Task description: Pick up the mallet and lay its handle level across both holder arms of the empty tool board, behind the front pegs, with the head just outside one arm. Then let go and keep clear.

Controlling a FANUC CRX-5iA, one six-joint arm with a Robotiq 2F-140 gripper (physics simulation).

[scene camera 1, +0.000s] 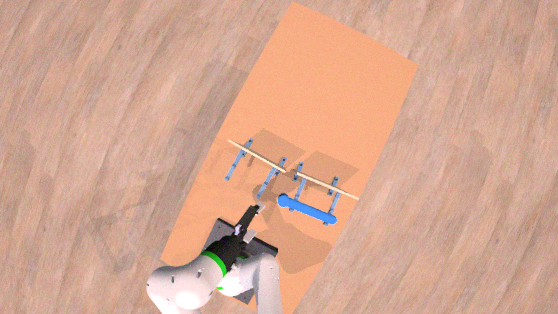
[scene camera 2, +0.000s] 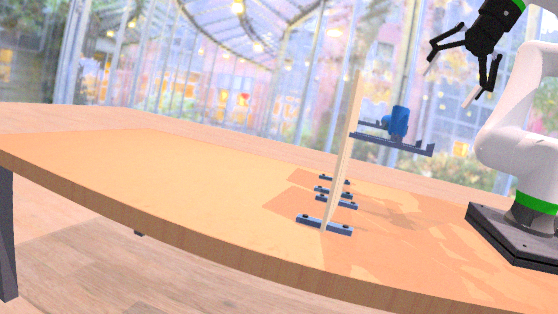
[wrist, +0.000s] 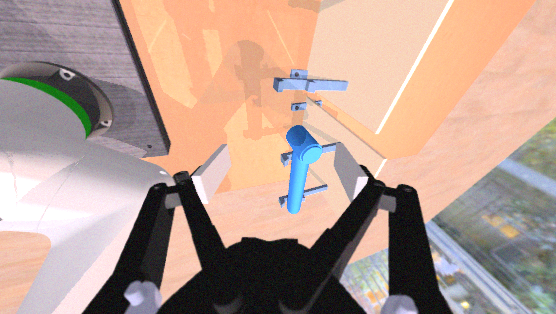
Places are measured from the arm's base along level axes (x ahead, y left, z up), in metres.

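Pixels of known places: gripper, between the fingertips: (scene camera 1: 257, 217) (scene camera 2: 443, 91) (wrist: 281, 154); arm's base, origin of its link: (scene camera 2: 527, 226) (wrist: 64, 103).
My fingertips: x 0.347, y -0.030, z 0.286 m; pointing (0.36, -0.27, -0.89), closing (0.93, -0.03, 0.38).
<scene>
Ahead of a thing's pixels: the offset from my fingertips to its top centre. "pt": to the spot under its first point. Level surfaces: height alone.
The blue mallet @[0.058 m down, 0.065 m ahead, 0.191 m right] (scene camera 1: 310, 210) (scene camera 2: 400, 121) (wrist: 298, 177) lies across both arms of the right-hand tool board (scene camera 1: 320, 182) (wrist: 350, 131), its head just outside that board's arm nearer the empty board. The empty tool board (scene camera 1: 265, 160) (scene camera 2: 345, 150) (wrist: 370, 55) stands upright to the left in scene camera 1; its two arms, left (scene camera 1: 234, 166) and right (scene camera 1: 266, 182), carry nothing. My gripper (scene camera 1: 255, 222) (scene camera 2: 450, 82) (wrist: 281, 154) is open and empty, above and in front of the boards on the robot's side. The mallet shows between and beyond the fingers in the wrist view, apart from them.
The dark base plate (scene camera 1: 262, 243) (scene camera 2: 482, 215) (wrist: 75, 30) of the robot stands in front of the boards. The two boards stand side by side with a small gap. Their blue feet @[pt 0.319 m down, 0.249 m ahead, 0.204 m left] (scene camera 2: 325, 225) sit on the orange table top @[0.334 m down] (scene camera 1: 320, 85) (scene camera 2: 150, 175).
</scene>
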